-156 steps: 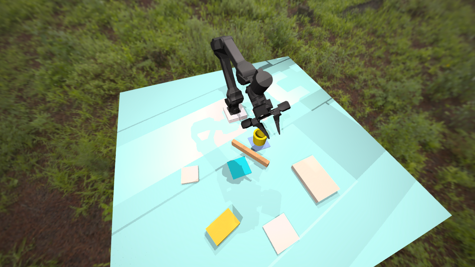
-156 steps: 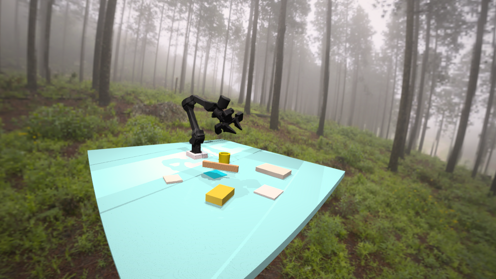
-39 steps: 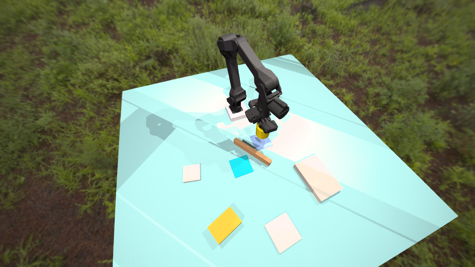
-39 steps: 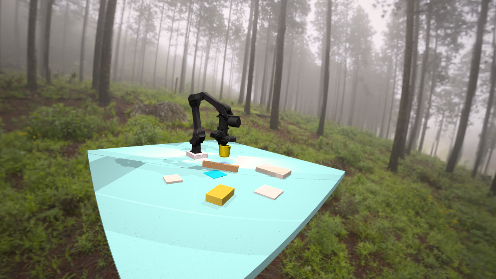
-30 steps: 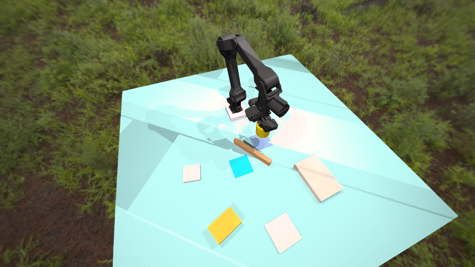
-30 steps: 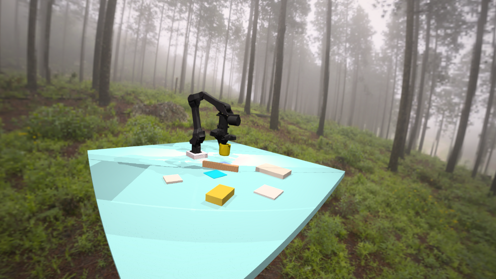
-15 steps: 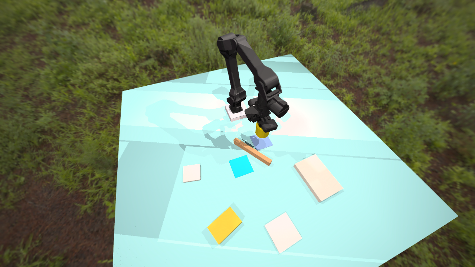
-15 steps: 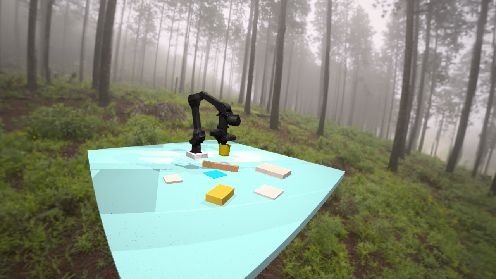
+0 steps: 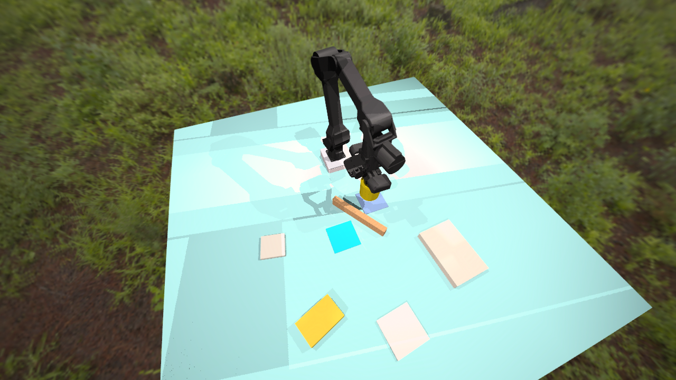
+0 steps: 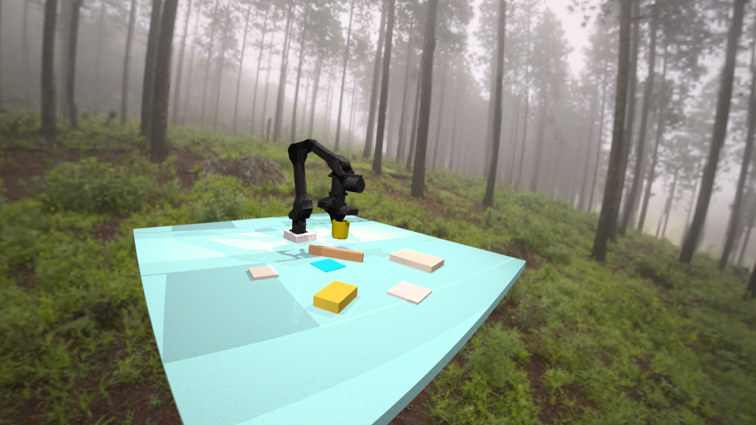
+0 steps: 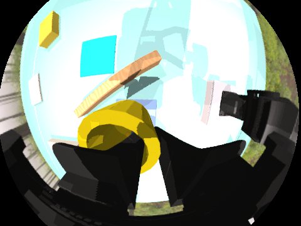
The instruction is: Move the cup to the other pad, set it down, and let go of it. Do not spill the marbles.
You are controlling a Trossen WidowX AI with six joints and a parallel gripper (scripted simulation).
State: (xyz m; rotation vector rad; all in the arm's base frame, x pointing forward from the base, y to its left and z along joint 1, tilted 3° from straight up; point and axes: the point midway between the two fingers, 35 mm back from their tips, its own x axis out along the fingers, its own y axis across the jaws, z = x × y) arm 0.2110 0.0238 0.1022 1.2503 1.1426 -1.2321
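The cyan square lies 13 cm to the right of my gripper tip, 11 cm ahead of it and 10 cm below it. From my gripper tip the other things lie so: yellow block 31 cm ahead, 29 cm to the right, 8 cm below; then yellow cup 2 cm ahead; then wooden bar 8 cm below, 7 cm ahead, 6 cm to the right.
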